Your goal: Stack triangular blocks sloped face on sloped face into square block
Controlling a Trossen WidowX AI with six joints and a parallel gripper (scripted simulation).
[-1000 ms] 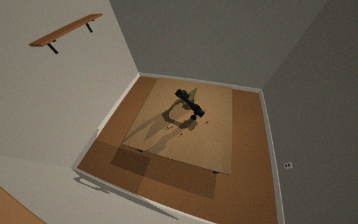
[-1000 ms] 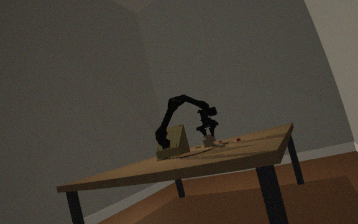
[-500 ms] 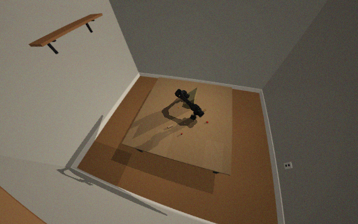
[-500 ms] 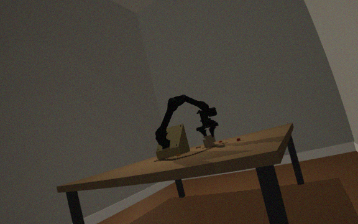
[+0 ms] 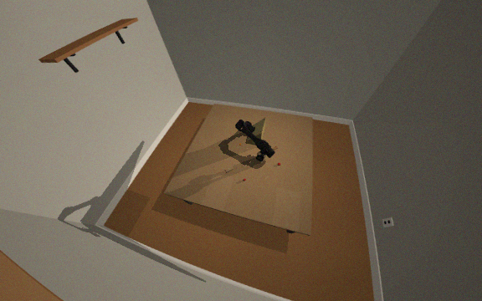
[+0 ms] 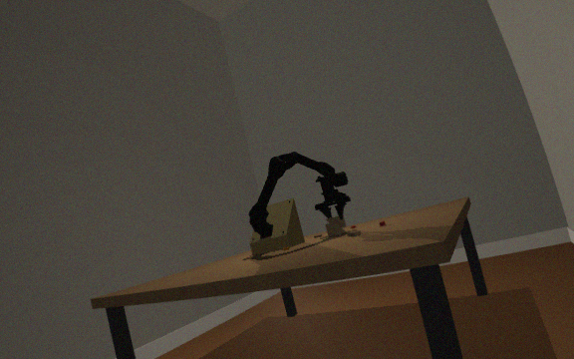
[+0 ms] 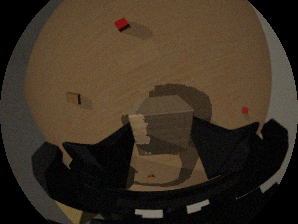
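Now: gripper tip 1 cm to the right of the tan triangular block and 1 cm below it. The rest, counted from my gripper tip: tan block: 30 cm to the right, 17 cm ahead, 5 cm below.
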